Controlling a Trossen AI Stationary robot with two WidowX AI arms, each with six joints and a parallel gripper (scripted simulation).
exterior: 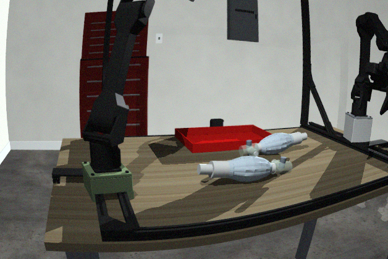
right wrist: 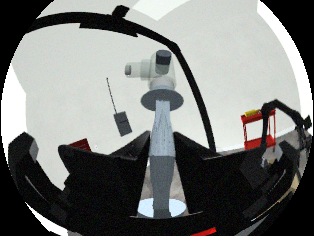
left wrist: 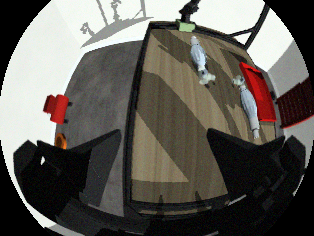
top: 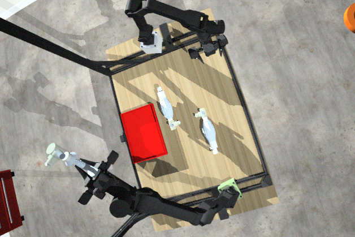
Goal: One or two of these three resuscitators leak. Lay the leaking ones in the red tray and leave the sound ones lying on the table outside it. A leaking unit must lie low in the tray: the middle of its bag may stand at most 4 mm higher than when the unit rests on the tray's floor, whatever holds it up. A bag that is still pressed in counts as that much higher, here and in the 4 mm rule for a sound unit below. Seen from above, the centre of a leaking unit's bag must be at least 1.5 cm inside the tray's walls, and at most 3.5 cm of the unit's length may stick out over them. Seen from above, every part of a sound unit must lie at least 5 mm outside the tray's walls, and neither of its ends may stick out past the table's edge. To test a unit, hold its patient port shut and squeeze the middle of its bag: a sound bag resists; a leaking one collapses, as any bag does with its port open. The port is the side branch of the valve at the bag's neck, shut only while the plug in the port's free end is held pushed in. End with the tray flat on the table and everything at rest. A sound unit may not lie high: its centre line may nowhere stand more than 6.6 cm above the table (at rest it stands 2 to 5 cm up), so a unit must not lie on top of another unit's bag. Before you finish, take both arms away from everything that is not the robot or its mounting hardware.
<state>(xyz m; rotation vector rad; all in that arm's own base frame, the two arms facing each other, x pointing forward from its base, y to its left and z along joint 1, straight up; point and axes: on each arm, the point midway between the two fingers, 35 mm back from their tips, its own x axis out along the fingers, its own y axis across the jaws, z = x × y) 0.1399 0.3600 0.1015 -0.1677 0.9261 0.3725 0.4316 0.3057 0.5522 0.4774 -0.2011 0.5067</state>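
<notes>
Now: right hand 610 mm above the red tray, 90 mm to the right of it and 10 mm short of it.
</notes>
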